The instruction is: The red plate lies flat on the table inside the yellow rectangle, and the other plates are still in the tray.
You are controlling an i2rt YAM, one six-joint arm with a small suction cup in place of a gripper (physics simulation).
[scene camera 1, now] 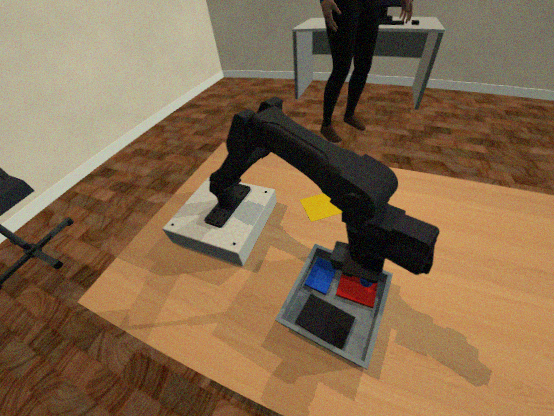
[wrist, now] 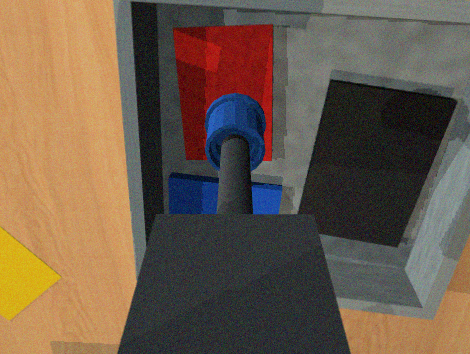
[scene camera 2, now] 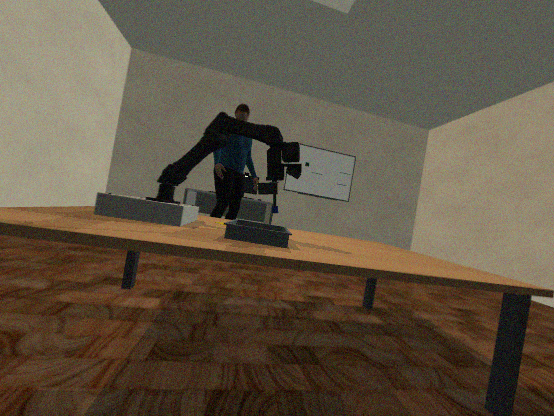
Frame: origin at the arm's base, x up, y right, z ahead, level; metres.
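Seen in the pictures: hand at its tool point: (scene camera 1: 366, 281) (wrist: 235, 121) (scene camera 2: 274, 212); arm's base at its link origin: (scene camera 1: 229, 204) (scene camera 2: 164, 201).
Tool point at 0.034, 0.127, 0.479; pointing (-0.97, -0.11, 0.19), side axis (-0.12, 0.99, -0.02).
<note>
Offsets run from my tool point to a thing's middle, as dx, dy, dz. "spot": to the spot under its first point.
The red plate {-0.099, -0.019, -0.009} (scene camera 1: 355, 291) (wrist: 235, 57) lies flat in the grey tray {-0.082, +0.036, -0.055} (scene camera 1: 373, 339) (scene camera 2: 257, 235) (wrist: 429, 228), beside the blue plate {-0.099, -0.025, -0.112} (scene camera 1: 319, 276) (wrist: 185, 196) and the larger black plate {-0.099, +0.091, -0.066} (scene camera 1: 324, 320) (wrist: 376, 159). My blue suction cup (wrist: 235, 129) (scene camera 1: 366, 281) (scene camera 2: 274, 208) hangs over the near end of the red plate, a little above the tray, with nothing on it. The yellow rectangle {spot: -0.107, -0.286, -0.209} (scene camera 1: 317, 206) (wrist: 18, 274) lies on the table behind the tray, partly hidden by the arm in scene camera 1.
The arm's grey base block (scene camera 1: 243, 233) (scene camera 2: 142, 210) stands left of the tray. A person (scene camera 1: 344, 67) (scene camera 2: 232, 179) stands on the floor beyond the table, in front of a grey desk (scene camera 1: 425, 30).
</note>
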